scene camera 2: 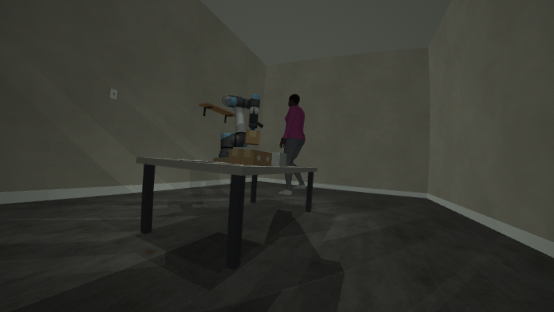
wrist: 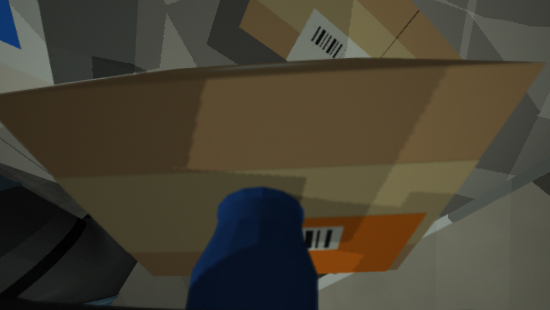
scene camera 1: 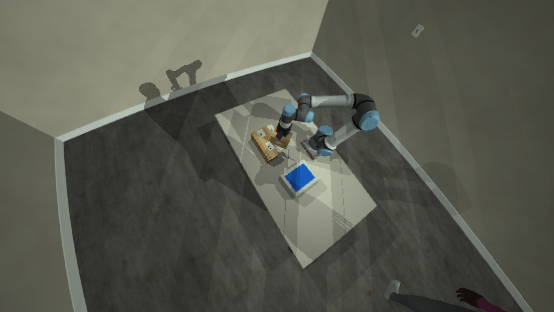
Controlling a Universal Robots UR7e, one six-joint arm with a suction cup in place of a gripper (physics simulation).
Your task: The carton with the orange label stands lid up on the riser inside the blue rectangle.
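Places are measured from the arm's base along level axes (x left, y back, z up), in millimetres.
Pixels of known places: hand, its tool point: (wrist: 262,195); arm's base, origin of its link: (scene camera 2: 226,157) (scene camera 1: 316,143).
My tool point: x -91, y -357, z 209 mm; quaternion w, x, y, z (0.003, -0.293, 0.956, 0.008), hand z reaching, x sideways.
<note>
Ahead of a thing's pixels: the offset from my tool point to its top centre.
My suction gripper (scene camera 1: 281,136) (scene camera 2: 253,129) (wrist: 260,197) is shut on the brown carton with the orange label @(dx -1, dy -1, dz +14 mm) (scene camera 1: 283,143) (scene camera 2: 253,138) (wrist: 240,125). The cup sits on its taped face, beside the orange label, and hides part of that face in the wrist view. The carton hangs above the table, next to the white-labelled cartons, apart from the riser. The riser @(dx +329, dy +24, dz -130 mm) (scene camera 1: 306,190) (scene camera 2: 278,159) (wrist: 32,60) is a whitish block. The blue rectangle @(dx +329, dy +24, dz -130 mm) (scene camera 1: 300,177) (wrist: 6,30) lies on its top, with no carton on it.
Brown cartons with white labels (scene camera 1: 264,145) (scene camera 2: 250,157) (wrist: 272,30) stand on the table (scene camera 1: 325,230) (scene camera 2: 200,165) close to the held carton. A wall shelf (scene camera 2: 215,108) is behind the arm. A person (scene camera 2: 295,120) stands beyond the table.
</note>
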